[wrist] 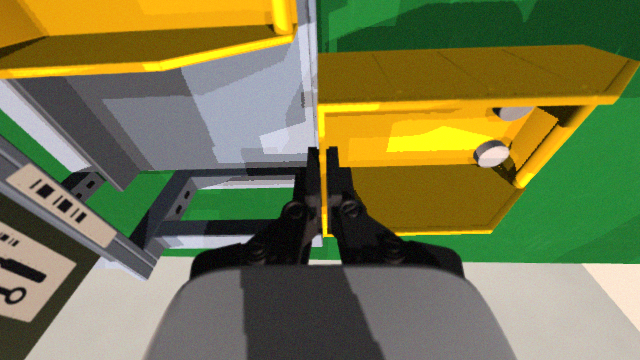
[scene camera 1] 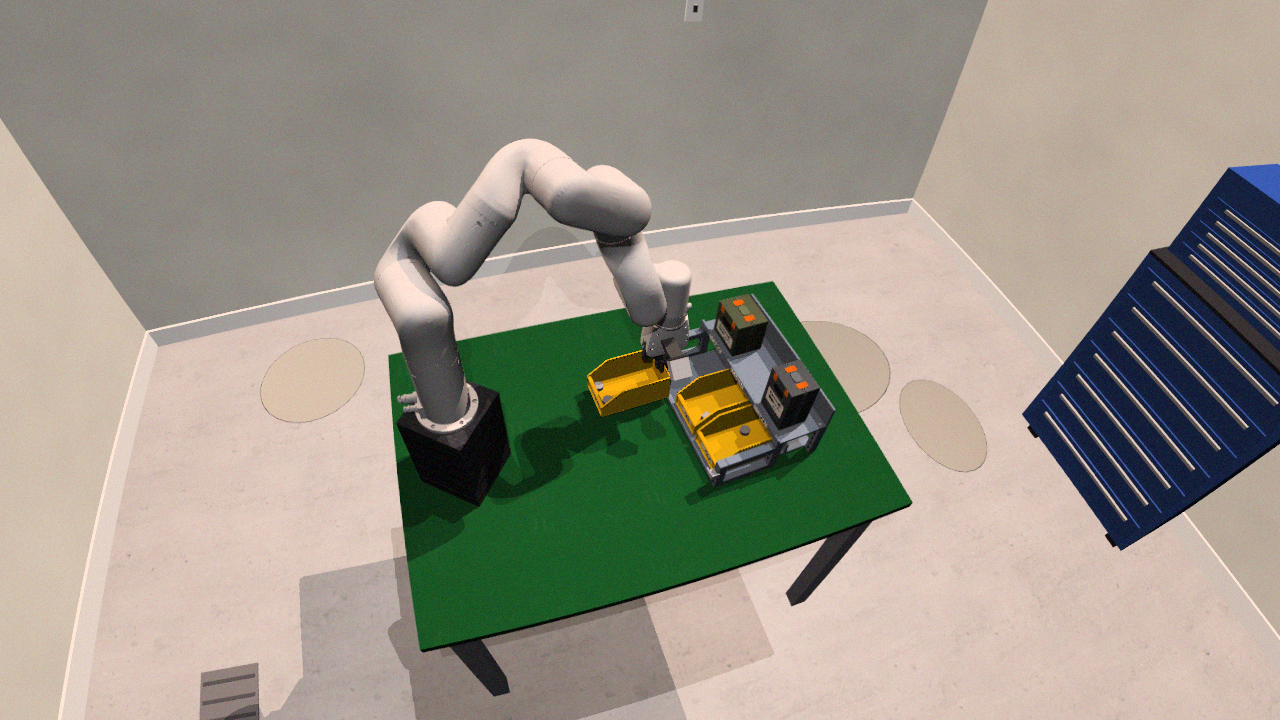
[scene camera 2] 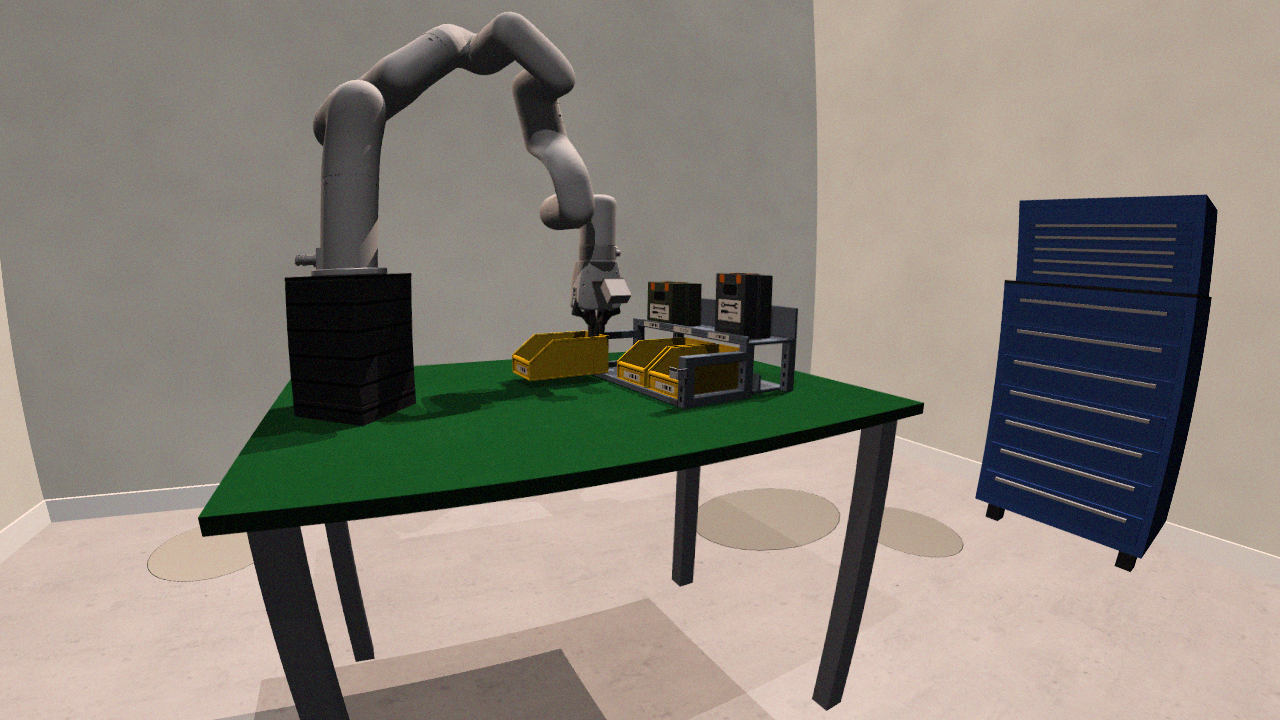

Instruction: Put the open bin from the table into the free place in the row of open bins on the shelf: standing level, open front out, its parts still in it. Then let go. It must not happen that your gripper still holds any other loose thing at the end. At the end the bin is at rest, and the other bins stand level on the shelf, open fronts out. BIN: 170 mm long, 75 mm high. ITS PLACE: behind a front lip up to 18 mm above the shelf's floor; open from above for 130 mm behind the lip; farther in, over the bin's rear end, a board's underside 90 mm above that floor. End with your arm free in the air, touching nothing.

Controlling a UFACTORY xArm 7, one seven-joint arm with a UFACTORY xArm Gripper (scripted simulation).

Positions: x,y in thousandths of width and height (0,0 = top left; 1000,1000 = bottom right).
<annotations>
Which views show my gripper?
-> The wrist view, scene camera 1 and scene camera 2: all of them.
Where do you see a yellow open bin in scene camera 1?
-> At 561,547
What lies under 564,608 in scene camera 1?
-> A yellow open bin.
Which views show the yellow open bin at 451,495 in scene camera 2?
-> The wrist view, scene camera 1 and scene camera 2: all of them.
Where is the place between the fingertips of my gripper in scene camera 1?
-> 517,512
</annotations>
